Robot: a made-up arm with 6 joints. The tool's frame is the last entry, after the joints. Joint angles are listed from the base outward. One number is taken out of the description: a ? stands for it. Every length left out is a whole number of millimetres.
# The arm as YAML. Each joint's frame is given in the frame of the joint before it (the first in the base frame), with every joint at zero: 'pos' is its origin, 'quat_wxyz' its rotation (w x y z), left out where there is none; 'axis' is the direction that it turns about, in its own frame. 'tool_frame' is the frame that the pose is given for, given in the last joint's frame.
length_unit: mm
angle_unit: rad
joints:
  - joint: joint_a
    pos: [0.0, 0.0, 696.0]
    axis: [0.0, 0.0, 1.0]
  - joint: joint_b
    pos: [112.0, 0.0, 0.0]
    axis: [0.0, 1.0, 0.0]
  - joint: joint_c
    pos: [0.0, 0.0, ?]
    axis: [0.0, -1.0, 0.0]
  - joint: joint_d
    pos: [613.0, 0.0, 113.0]
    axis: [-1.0, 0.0, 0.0]
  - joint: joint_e
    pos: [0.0, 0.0, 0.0]
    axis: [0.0, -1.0, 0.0]
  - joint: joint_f
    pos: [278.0, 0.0, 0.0]
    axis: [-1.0, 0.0, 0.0]
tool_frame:
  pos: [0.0, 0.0, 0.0]
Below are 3 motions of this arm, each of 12 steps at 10 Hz.
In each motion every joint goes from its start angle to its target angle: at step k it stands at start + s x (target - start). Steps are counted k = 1, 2, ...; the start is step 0. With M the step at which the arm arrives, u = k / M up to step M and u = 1 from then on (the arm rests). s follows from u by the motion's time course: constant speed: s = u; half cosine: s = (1 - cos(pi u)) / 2; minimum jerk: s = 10 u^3 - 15 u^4 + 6 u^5.
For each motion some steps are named. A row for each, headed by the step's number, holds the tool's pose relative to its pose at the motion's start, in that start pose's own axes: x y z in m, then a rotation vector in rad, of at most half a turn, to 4 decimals.
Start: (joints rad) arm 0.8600 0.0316 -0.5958 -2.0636 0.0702 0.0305
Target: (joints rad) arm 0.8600 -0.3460 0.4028 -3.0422 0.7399 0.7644
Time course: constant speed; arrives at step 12
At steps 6, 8, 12:
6: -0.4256 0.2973 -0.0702 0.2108 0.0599 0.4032
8: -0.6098 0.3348 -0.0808 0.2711 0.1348 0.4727
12: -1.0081 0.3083 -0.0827 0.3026 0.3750 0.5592

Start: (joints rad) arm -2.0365 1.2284 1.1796 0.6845 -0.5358 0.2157
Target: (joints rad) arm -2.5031 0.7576 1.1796 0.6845 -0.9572 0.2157
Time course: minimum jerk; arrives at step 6
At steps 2, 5, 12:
2: -0.0783 -0.2668 -0.1044 0.0758 0.0968 -0.0973
5: -0.6337 -0.9962 -0.5207 0.3654 0.4332 -0.4384
12: -0.6684 -1.0196 -0.5388 0.3796 0.4482 -0.4542

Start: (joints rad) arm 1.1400 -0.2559 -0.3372 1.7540 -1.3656 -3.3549
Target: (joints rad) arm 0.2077 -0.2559 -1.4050 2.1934 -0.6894 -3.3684
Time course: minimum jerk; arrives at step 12
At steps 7, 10, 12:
7: 0.0509 -0.4967 0.2602 -0.7375 0.0266 -0.3422
10: -0.1069 -0.7022 0.4508 -0.9117 0.0684 -0.7571
12: -0.1342 -0.7213 0.4695 -0.9196 0.0747 -0.8114

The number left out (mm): 1277.0
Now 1 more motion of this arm.
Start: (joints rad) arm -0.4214 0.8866 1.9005 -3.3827 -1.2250 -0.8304
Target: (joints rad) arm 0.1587 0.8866 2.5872 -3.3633 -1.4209 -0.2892
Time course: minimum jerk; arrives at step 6
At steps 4, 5, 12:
4: 0.1170 -0.5848 0.0127 -0.0506 0.7207 -0.0830
5: 0.1241 -0.6917 -0.0334 -0.0849 0.8980 -0.0352
12: 0.1243 -0.7122 -0.0440 -0.0927 0.9341 -0.0225

